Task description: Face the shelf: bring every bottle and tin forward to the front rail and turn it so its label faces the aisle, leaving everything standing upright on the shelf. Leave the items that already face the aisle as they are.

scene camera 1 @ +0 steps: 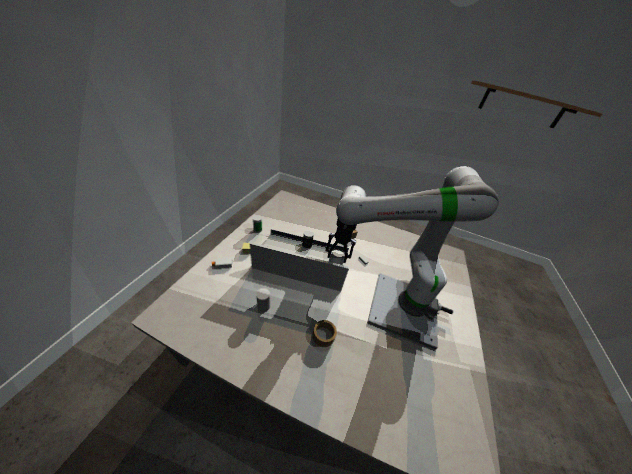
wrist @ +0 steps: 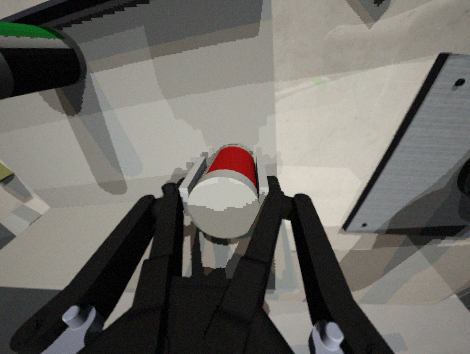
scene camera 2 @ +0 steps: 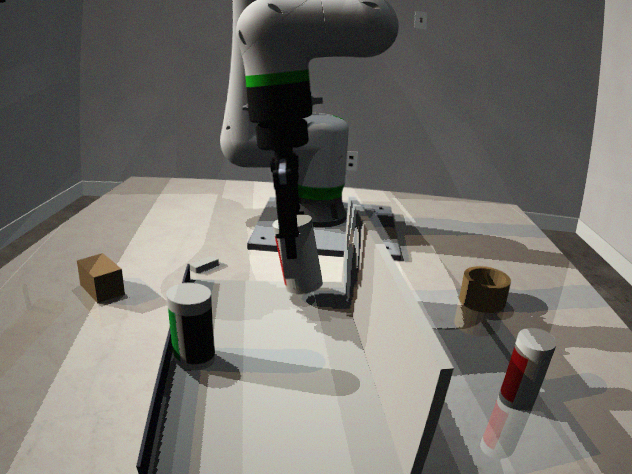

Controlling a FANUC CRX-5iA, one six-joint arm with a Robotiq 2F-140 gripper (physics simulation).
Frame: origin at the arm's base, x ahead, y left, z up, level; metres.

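Seen in the pictures: gripper, fingertip midpoint: (wrist: 231, 167) (scene camera 2: 295, 268); arm's base at its link origin: (scene camera 1: 412, 303) (scene camera 2: 314, 216).
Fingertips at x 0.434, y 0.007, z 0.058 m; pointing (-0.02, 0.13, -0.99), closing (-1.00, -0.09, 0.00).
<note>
Pixels of each thing's middle, then the offset from my fingertips to it.
- white-capped tin at the middle of its body: (wrist: 229, 182) (scene camera 2: 298, 254) (scene camera 1: 335, 262) dx +0.000, dy +0.004, dz +0.024 m
- black tin at the middle of its body: (scene camera 2: 191, 327) (wrist: 18, 59) (scene camera 1: 307, 239) dx +0.207, dy -0.108, dz -0.003 m
- red-labelled tin at the middle of its body: (scene camera 2: 527, 369) (scene camera 1: 263, 300) dx +0.216, dy +0.339, dz -0.027 m
- wooden ring at the middle of its body: (scene camera 2: 485, 288) (scene camera 1: 324, 333) dx -0.085, dy +0.342, dz -0.051 m
- green can at the middle of its body: (scene camera 1: 257, 224) dx +0.547, dy -0.100, dz -0.028 m
- yellow block at the middle of its body: (scene camera 1: 247, 248) dx +0.492, dy +0.082, dz -0.057 m
- orange-ended item at the middle of its body: (wrist: 21, 220) (scene camera 1: 222, 263) dx +0.540, dy +0.236, dz -0.062 m
- wooden block at the middle of its body: (scene camera 2: 100, 277) dx +0.021, dy -0.357, dz -0.051 m
- small grey bar at the middle of its body: (scene camera 2: 203, 264) (scene camera 1: 363, 259) dx -0.128, dy -0.193, dz -0.070 m
My gripper (scene camera 1: 339, 251) (scene camera 2: 289, 247) (wrist: 231, 167) is shut on a white-capped tin (scene camera 1: 337, 257) (scene camera 2: 307, 267) (wrist: 233, 161) with a red label. It holds the tin tilted, at the robot-base end of the shelf, between the low black front rail (scene camera 2: 159, 397) and the tall back panel (scene camera 1: 298, 267) (scene camera 2: 390, 321). In scene camera 2 the red label points toward the rail side. The tin's underside looks just off the shelf. A black tin (scene camera 1: 307, 240) (scene camera 2: 198, 334) (wrist: 42, 70) with a green label stands upright beside the rail, green side toward it.
Behind the panel stands another red-labelled tin (scene camera 1: 262, 301) (scene camera 2: 528, 372), near a wooden ring (scene camera 1: 316, 334) (scene camera 2: 484, 301). A green can (scene camera 1: 257, 225), yellow block (scene camera 1: 246, 247), orange-ended item (scene camera 1: 222, 265), wooden block (scene camera 2: 109, 285) and small grey bar (scene camera 1: 362, 260) (scene camera 2: 205, 265) lie around the shelf.
</note>
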